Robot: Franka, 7 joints.
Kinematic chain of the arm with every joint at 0, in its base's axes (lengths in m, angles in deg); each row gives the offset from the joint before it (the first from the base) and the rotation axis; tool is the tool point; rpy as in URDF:
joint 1: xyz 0 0 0.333 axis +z
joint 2: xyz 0 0 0 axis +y
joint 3: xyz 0 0 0.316 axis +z
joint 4: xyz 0.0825 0 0 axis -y
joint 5: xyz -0.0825 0 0.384 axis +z
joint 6: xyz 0 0 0 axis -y
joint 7: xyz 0.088 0 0 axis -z
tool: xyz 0 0 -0.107 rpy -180 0 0
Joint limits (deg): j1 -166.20..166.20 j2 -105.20..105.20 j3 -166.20..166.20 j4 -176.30..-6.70 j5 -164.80..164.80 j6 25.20..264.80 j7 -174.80..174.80
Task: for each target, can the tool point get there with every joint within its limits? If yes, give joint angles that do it. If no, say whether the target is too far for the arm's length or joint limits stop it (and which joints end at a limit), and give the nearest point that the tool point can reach.
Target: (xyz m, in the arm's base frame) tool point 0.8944 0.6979 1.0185
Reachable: no: too far | nearest point 0.5789 0.4517 0.7767 | short by 0.468 m
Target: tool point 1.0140 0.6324 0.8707
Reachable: no: too far | nearest point 0.6638 0.4140 0.6850 | short by 0.453 m
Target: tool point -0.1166 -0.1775 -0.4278
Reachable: no: joint limits stop it (at a limit: joint 2) | nearest point -0.1212 -0.1845 -0.3571 | short by 0.071 m
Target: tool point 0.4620 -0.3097 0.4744
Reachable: yes | joints -124.52 6.68 86.62 -130.65 -31.56 190.86 -134.63
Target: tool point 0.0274 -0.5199 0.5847
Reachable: yes | joints 24.39 2.84 -121.93 -98.31 -137.49 205.86 -98.71
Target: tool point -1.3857 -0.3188 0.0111
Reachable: no: too far | nearest point -0.8154 -0.1876 0.1436 | short by 0.600 m
